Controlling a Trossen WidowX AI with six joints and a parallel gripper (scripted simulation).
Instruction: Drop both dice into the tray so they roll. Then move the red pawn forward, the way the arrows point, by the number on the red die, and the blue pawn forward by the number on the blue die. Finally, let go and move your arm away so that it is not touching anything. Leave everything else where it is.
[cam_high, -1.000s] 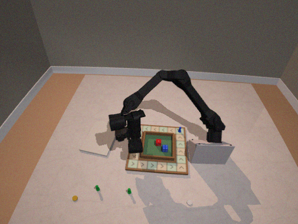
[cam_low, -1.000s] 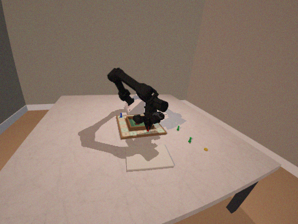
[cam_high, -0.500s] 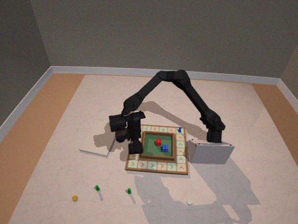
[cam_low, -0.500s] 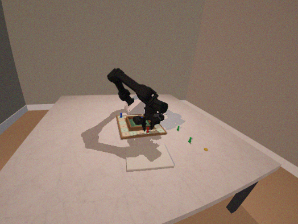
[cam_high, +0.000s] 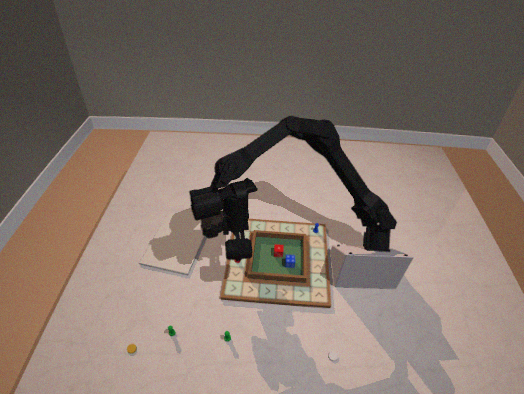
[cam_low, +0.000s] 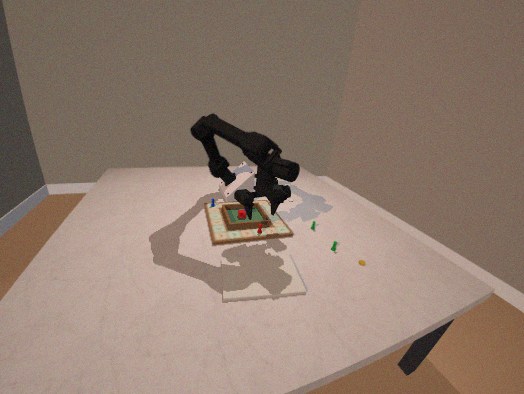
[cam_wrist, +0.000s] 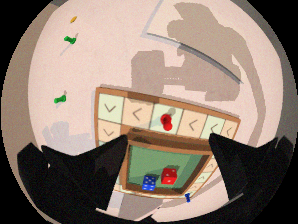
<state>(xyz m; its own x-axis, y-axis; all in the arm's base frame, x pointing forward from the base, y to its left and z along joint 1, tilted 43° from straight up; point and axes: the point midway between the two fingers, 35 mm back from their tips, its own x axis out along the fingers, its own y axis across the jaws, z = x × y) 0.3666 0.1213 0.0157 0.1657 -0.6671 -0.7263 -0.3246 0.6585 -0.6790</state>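
My gripper tip is 50 mm above the red pawn. Also, from my gripper tip: blue die (150 mm behind, 20 mm to the right, 50 mm below); then red die (110 mm behind, 50 mm to the right, 50 mm below); then green tray (110 mm behind, 40 mm to the right, 70 mm below).
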